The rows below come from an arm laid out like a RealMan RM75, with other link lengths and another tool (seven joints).
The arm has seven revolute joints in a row. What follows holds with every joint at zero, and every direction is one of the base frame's.
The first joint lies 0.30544 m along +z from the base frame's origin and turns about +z.
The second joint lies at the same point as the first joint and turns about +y.
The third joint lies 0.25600 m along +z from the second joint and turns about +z.
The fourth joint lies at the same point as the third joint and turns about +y.
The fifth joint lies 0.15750 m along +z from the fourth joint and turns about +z.
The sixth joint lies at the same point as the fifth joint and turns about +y.
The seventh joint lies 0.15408 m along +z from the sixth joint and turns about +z.
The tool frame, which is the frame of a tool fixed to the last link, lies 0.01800 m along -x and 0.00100 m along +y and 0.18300 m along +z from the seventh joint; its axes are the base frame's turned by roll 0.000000, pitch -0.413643 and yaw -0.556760 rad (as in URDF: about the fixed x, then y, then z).
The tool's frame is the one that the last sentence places.
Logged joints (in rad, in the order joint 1, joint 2, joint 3, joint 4, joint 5, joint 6, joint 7), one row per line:
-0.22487 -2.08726 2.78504 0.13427 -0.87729 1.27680 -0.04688
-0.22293 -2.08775 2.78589 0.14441 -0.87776 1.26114 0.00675
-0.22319 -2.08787 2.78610 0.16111 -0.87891 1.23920 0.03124
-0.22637 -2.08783 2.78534 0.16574 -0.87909 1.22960 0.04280
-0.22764 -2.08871 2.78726 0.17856 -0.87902 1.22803 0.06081
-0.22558 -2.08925 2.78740 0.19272 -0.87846 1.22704 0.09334
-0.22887 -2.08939 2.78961 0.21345 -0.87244 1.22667 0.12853
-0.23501 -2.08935 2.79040 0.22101 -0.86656 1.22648 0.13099
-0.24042 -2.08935 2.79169 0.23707 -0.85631 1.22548 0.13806
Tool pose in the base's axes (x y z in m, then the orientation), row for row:
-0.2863 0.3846 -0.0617 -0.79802 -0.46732 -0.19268 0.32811
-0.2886 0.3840 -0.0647 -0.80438 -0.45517 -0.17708 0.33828
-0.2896 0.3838 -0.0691 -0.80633 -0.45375 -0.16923 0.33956
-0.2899 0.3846 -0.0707 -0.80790 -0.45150 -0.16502 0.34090
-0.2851 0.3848 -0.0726 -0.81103 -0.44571 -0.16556 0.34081
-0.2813 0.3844 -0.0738 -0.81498 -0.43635 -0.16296 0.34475
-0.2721 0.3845 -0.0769 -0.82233 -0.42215 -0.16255 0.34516
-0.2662 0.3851 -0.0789 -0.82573 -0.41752 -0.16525 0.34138
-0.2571 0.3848 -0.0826 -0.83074 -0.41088 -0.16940 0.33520
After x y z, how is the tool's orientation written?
As a quaternion, x y z w.
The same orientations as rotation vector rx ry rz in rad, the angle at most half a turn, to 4 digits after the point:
-2.0891 -1.2234 -0.5044
-2.0954 -1.1857 -0.4613
-2.0992 -1.1813 -0.4406
-2.1019 -1.1747 -0.4293
-2.1101 -1.1597 -0.4308
-2.1164 -1.1331 -0.4232
-2.1350 -1.0960 -0.4220
-2.1478 -1.0860 -0.4298
-2.1673 -1.0719 -0.4419

